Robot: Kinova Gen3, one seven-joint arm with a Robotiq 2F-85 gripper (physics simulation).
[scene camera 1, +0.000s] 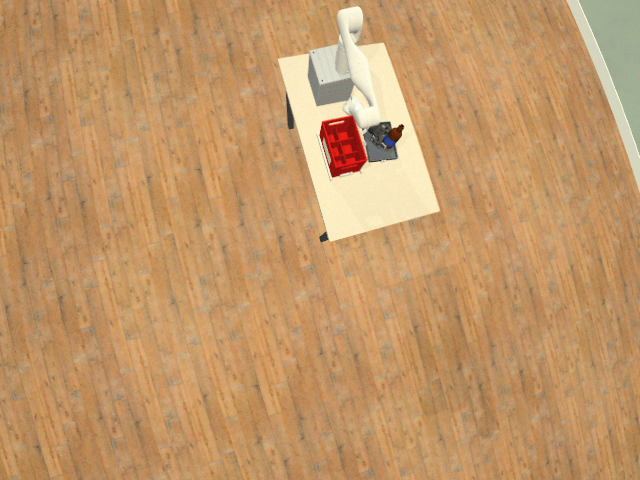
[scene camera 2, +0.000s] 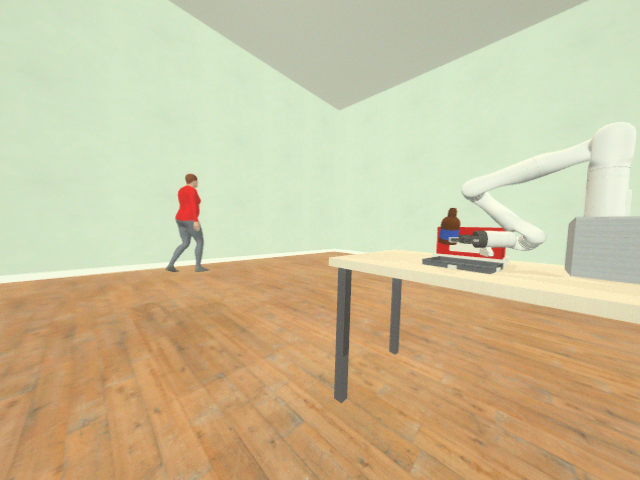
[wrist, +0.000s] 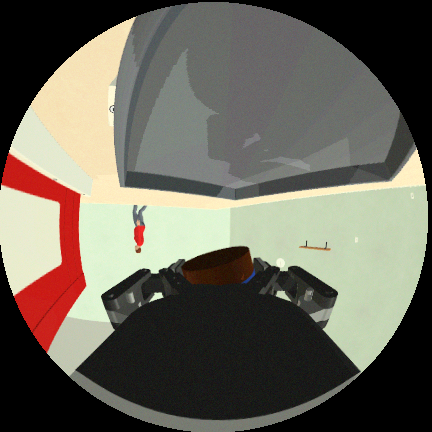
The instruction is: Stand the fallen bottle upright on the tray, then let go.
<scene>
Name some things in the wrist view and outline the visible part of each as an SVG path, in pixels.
My gripper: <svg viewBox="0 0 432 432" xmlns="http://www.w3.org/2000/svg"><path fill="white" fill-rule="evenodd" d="M360 372L356 365L322 329L326 326L338 292L300 266L292 265L288 266L287 271L280 271L278 266L271 266L260 257L253 257L252 264L255 274L246 283L221 285L191 284L183 276L181 265L185 262L185 259L178 258L168 267L158 269L158 273L151 273L148 268L136 270L101 294L103 306L114 330L75 368L76 371L104 389L140 406L175 416L211 420L250 418L282 411L312 400ZM149 301L154 295L154 292L161 292L163 297ZM277 290L284 290L284 293L291 301L275 296Z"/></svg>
A brown bottle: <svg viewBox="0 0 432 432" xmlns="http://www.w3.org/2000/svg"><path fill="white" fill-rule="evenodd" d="M255 272L249 248L242 245L205 252L186 260L181 265L183 276L191 284L221 285L246 283Z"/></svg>
</scene>
